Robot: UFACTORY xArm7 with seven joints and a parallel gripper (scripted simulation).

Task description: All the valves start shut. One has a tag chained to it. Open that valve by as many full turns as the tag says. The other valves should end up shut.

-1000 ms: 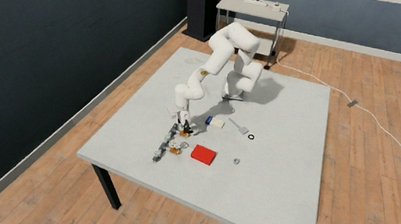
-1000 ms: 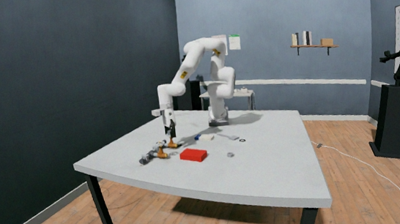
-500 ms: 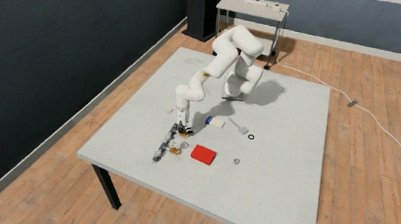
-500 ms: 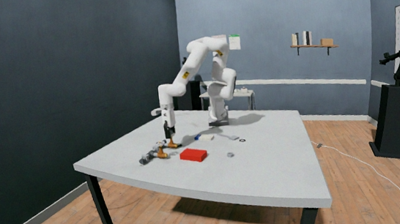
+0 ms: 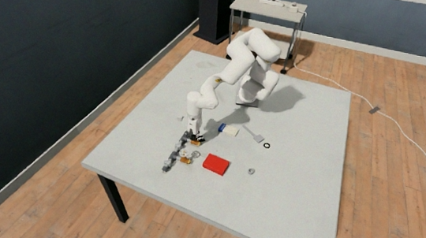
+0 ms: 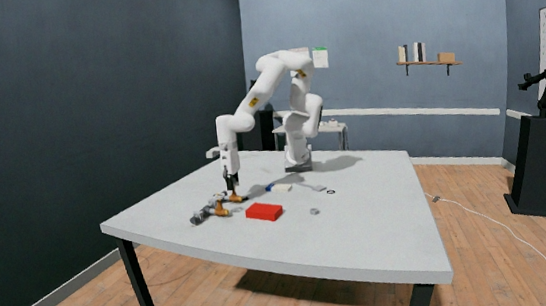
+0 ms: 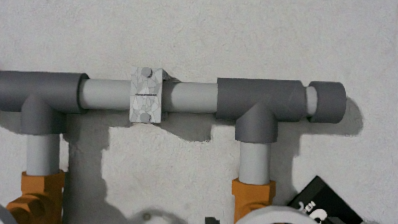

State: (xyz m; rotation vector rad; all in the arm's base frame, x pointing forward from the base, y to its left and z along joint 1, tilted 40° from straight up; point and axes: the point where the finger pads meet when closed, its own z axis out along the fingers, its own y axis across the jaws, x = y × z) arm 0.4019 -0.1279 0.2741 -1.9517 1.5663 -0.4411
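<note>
Now: the black tag 9 cm below my hand, 4 cm behind it and 1 cm to the right of it. Round my hand: red block (18 cm to the left, 7 cm below, 4 cm ahead); then grey nut (35 cm to the left, 8 cm below, 4 cm behind); then blue box (21 cm behind, 9 cm to the left, 8 cm below).
</note>
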